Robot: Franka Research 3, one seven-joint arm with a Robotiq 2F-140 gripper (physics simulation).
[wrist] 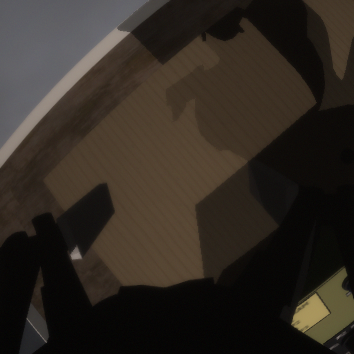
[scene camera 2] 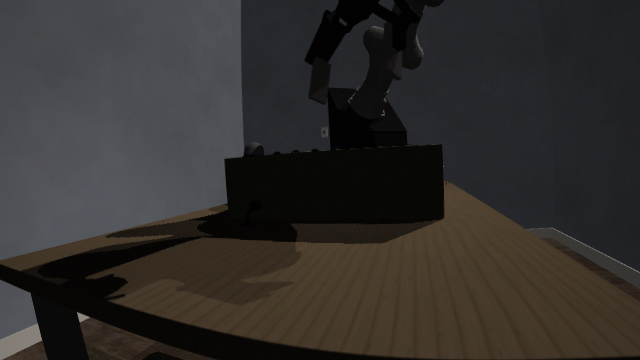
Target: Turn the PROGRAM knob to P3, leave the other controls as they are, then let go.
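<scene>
The control box stands on the table, its dark side toward scene camera 2. A rounded knob-like part and several low dark bumps show along its top edge; I cannot tell which is the PROGRAM knob. In the wrist view, part of the yellow-green panel shows at the lower right, with a pale yellow label and part of a dark control at the right edge. The PROGRAM knob's pointer and the P3 mark cannot be made out. My gripper is open and empty, above the box with its fingers wide apart.
The wooden table carries the box and dark shadows of the arm. A small dark lever-like shape shows in front of the box's near side. The arm's dark base mount stands behind the box. Walls rise behind and to the left.
</scene>
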